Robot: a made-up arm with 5 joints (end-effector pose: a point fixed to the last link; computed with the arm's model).
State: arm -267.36 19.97 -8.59 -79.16 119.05
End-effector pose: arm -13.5 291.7 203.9 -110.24 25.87 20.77
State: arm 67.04 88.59 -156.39 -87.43 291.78
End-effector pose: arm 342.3 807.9 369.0 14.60 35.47 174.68
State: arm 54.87 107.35 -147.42 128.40 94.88
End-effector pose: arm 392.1 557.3 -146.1 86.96 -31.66 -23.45
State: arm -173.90 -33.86 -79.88 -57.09 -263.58
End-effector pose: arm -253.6 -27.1 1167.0 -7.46 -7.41 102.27
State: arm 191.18 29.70 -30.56 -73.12 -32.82
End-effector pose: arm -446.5 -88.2 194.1 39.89 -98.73 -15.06
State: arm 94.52 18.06 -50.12 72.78 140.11
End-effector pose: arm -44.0 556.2 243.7 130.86 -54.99 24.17
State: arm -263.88 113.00 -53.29 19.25 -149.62
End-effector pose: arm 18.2 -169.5 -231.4 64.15 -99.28 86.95
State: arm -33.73 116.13 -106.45 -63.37 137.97
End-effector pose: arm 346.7 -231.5 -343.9 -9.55 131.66 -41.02
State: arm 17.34 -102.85 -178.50 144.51 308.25
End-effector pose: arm -816.3 -254.9 280.1 46.66 32.12 136.81
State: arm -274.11 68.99 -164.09 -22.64 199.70
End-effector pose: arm 66.0 918.5 745.6 -38.82 59.56 93.75
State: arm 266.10 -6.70 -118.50 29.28 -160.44
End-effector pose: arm -31.8 -465.9 1259.0 74.62 48.96 -59.80
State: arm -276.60 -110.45 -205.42 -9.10 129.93
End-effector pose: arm -73.2 -632.6 -212.3 134.03 -57.62 13.20
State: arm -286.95 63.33 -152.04 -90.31 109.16
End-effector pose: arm 241.2 791.6 709.1 -0.93 0.30 2.21
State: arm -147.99 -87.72 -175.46 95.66 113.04
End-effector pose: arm 800.0 500.1 533.7 -10.75 -12.58 144.32
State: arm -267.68 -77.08 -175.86 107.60 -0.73
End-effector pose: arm 35.9 -886.2 705.3 -26.32 -27.76 -85.47
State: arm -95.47 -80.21 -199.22 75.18 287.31
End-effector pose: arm 89.3 932.9 383.5 -23.81 4.80 11.66
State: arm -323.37 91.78 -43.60 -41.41 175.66
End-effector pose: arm 65.7 48.9 -192.6 60.71 -162.50 2.85
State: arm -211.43 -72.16 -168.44 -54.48 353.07
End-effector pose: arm 760.1 -464.5 661.7 24.73 113.91 -24.36
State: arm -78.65 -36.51 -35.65 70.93 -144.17
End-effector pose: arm 90.0 -448.5 617.8 150.41 96.78 -0.70
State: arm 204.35 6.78 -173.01 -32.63 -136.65
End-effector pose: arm -31.0 -14.0 1370.9 -21.92 3.67 -111.13
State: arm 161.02 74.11 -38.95 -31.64 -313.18
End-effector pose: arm -192.3 66.1 -140.1 95.91 148.26 1.31
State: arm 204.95 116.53 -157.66 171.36 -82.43
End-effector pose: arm -574.5 -267.3 -118.9 -41.74 30.68 -53.70
